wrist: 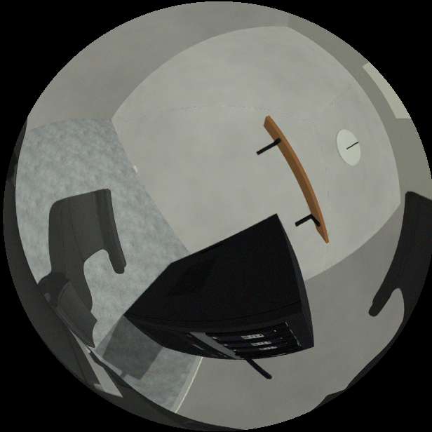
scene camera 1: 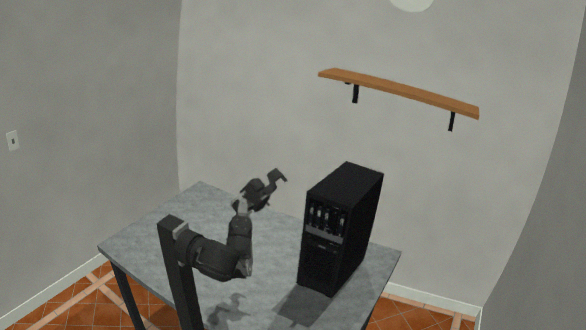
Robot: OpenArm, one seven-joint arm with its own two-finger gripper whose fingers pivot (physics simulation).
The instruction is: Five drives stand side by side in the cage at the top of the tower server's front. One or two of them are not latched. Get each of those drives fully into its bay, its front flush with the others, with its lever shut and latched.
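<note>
The black tower server (scene camera 1: 364,220) (wrist: 240,280) stands upright on the table, with its drive cage at the top of the front. Drives (scene camera 1: 319,214) (wrist: 261,343) with pale labels stand side by side in it. In the wrist view a dark lever (wrist: 260,369) sticks out from the cage front; I cannot tell which bay it belongs to. The other levers and how deep each drive sits are too small and dark to tell. My gripper (scene camera 1: 277,192) (wrist: 232,254) is open and empty, its fingers spread wide. It hangs above the table, left of the tower in the scene view, apart from it.
The grey table (scene camera 1: 150,240) (wrist: 65,160) carries the tower. The arm's dark post (scene camera 1: 172,260) stands at the table's front in the scene view. A wooden shelf (scene camera 1: 400,90) (wrist: 299,175) on black brackets is fixed to the wall behind and above the tower.
</note>
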